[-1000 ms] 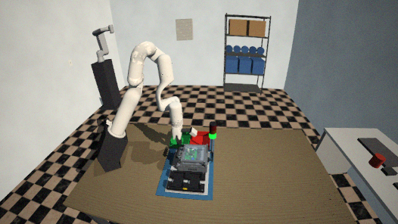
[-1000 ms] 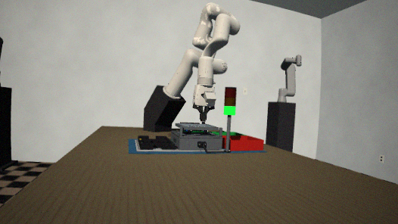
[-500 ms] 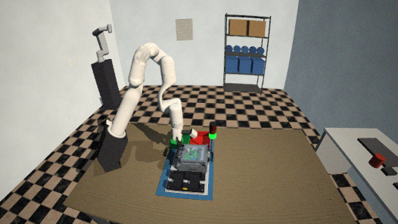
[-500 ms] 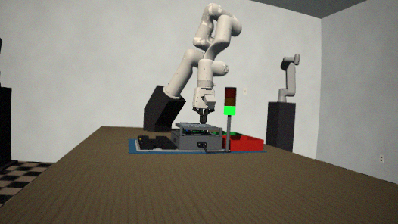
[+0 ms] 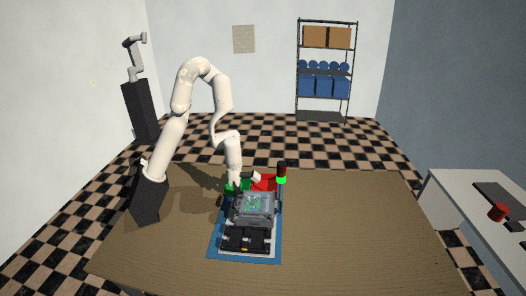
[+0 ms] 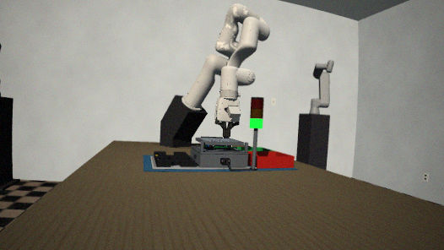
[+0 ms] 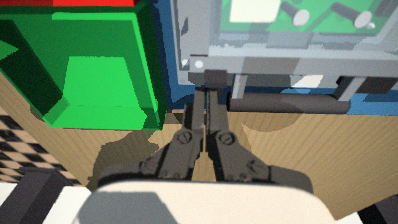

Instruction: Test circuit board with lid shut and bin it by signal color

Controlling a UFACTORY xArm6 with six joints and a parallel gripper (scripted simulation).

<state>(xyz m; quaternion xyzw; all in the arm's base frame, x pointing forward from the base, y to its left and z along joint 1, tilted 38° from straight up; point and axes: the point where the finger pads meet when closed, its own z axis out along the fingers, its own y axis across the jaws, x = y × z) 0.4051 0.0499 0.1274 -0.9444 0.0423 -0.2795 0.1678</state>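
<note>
The black latch hook is 2 cm below my hand, 2 cm ahead of it and 1 cm to the right of it. Also, from my hand: tester plate: 9 cm ahead, 6 cm to the right, 4 cm below; green circuit board: 8 cm ahead, 6 cm to the right, 4 cm below; tester lid: 9 cm ahead, 6 cm to the right, 2 cm below.
</note>
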